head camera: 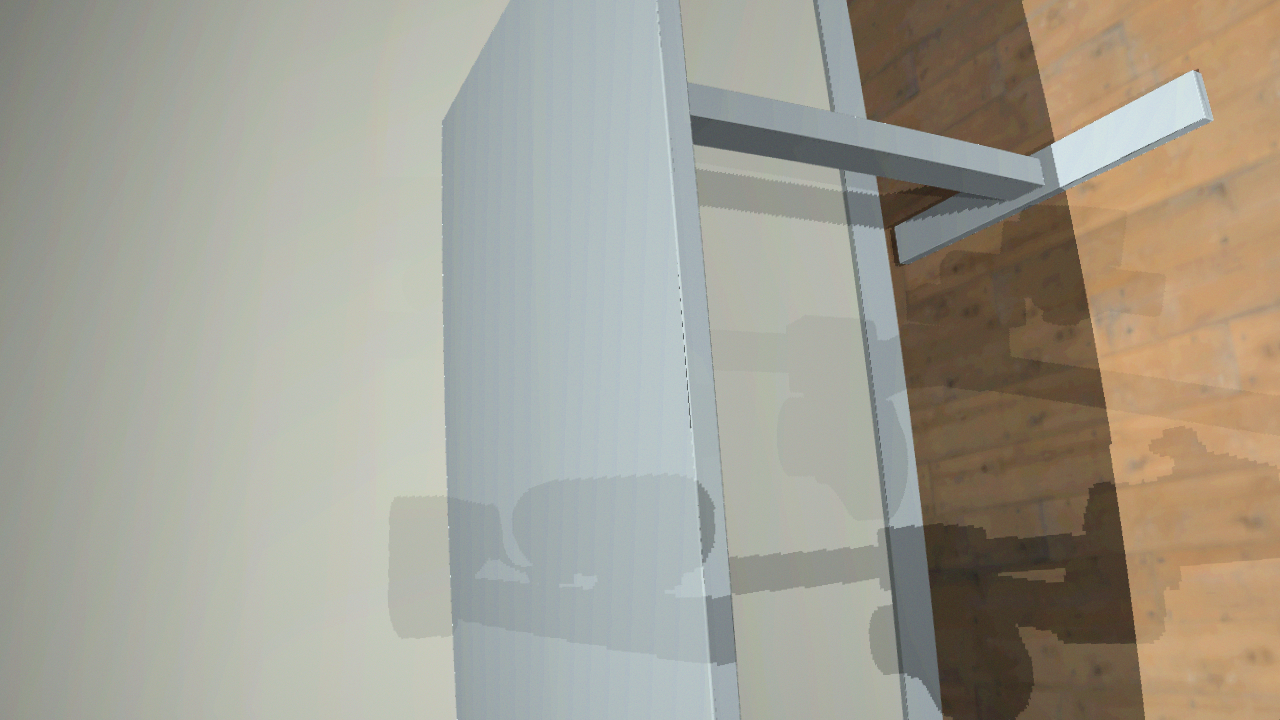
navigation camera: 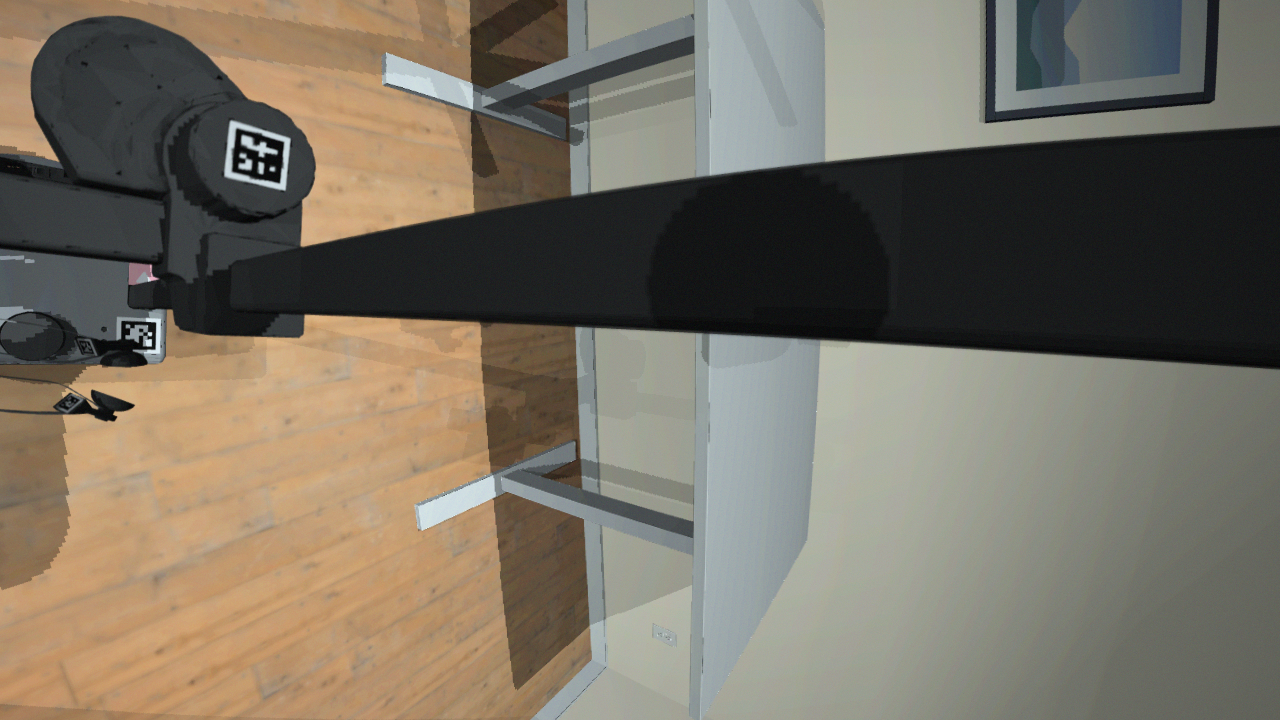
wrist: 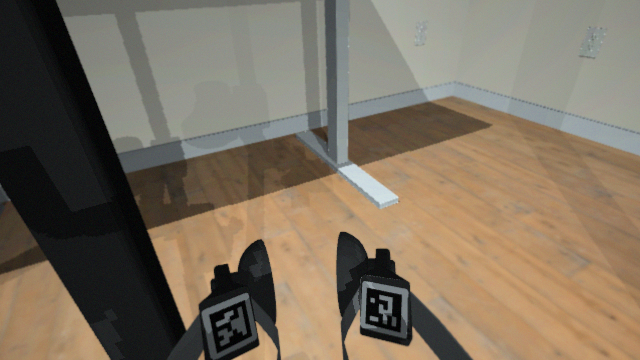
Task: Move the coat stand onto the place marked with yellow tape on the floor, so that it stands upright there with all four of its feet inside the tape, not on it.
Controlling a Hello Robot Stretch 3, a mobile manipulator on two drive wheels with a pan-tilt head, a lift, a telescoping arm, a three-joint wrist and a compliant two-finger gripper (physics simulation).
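Where they show: gripper, between the fingertips: (navigation camera: 138, 382) (wrist: 303, 263); robot's base, origin of its link: (navigation camera: 35, 330).
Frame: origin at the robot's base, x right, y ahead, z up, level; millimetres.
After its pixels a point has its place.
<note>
My gripper (wrist: 303, 263) {x -90, y 33, z 552 mm} (navigation camera: 117, 380) {x -90, y 33, z 552 mm} is open, with a gap between its two dark fingertips and nothing held. In the wrist view it hangs above the wooden floor (wrist: 500, 280) {x -381, y 618, z 0 mm}, in front of a desk leg. In the navigation camera view it is at the left edge, beside the robot's base. The coat stand and the yellow tape do not show in any of the three views.
A light grey desk (head camera: 563, 313) {x -942, y 150, z 950 mm} (navigation camera: 756, 429) {x -907, y 113, z 950 mm} stands along the wall; its leg (wrist: 337, 90) {x -1079, y 451, z 331 mm} has a long flat foot (wrist: 370, 186). The robot's black mast (navigation camera: 501, 259) {x -117, y -69, z 1126 mm} (wrist: 65, 175) {x -116, y -62, z 614 mm} crosses two views. A framed picture (navigation camera: 1109, 44) {x -1330, y -787, z 1594 mm} hangs on the wall.
</note>
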